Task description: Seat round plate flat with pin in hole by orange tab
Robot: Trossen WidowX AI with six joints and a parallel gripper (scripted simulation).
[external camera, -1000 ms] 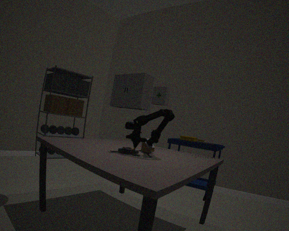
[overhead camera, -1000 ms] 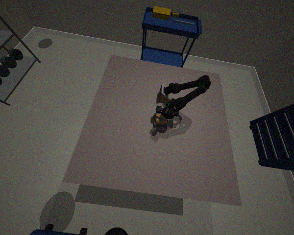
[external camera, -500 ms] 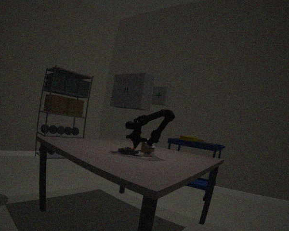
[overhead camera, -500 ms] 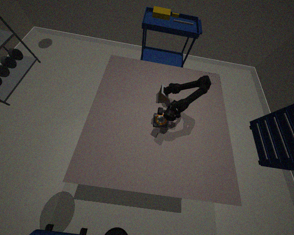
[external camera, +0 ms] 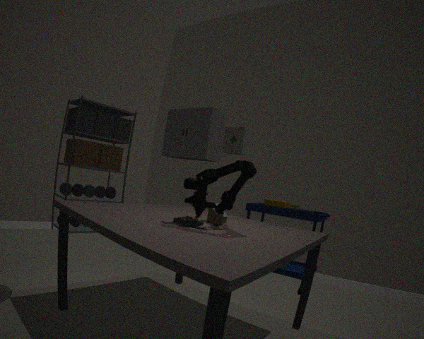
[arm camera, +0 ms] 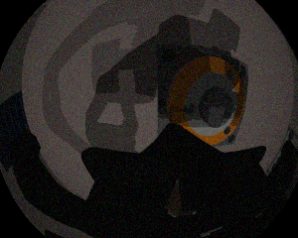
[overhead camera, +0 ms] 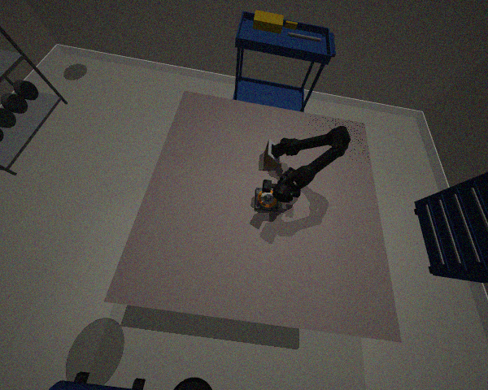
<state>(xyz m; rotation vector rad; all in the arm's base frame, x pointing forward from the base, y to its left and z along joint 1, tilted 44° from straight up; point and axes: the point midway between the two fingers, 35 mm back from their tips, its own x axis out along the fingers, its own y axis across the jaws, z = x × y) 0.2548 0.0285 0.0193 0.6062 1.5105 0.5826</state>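
Now: the square base 2 cm ahead of my gripper tip, 5 cm to the right of it and 2 cm below it.
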